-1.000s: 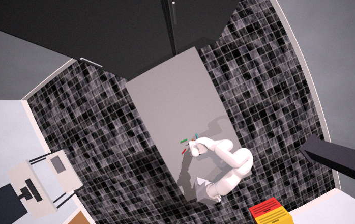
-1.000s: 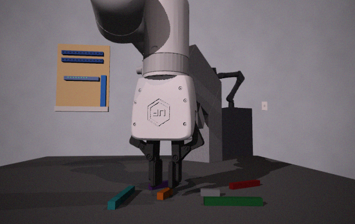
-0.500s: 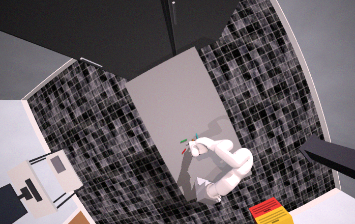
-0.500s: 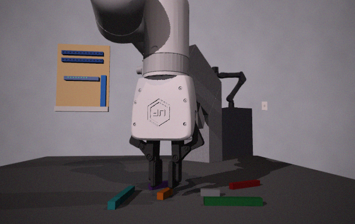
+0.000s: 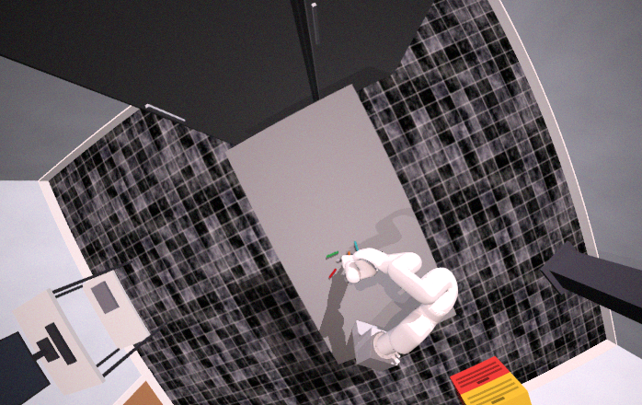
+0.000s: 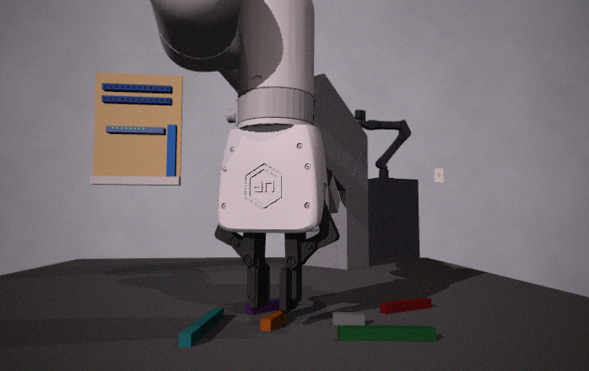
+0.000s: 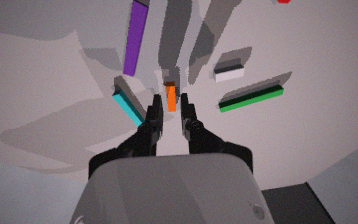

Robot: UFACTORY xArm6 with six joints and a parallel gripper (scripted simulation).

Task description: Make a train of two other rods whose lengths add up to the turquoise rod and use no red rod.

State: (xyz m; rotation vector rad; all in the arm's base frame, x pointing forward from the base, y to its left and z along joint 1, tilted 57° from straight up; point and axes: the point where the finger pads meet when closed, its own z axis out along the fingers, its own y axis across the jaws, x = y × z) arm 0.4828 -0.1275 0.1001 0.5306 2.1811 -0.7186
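The orange rod is 30 mm below my hand. From my hand the other things lie so: turquoise rod 60 mm to the right, 30 mm below, 10 mm behind; then grey rod 70 mm to the left, 30 mm below, 20 mm ahead; then purple rod 70 mm behind, 30 mm below, 20 mm to the left.
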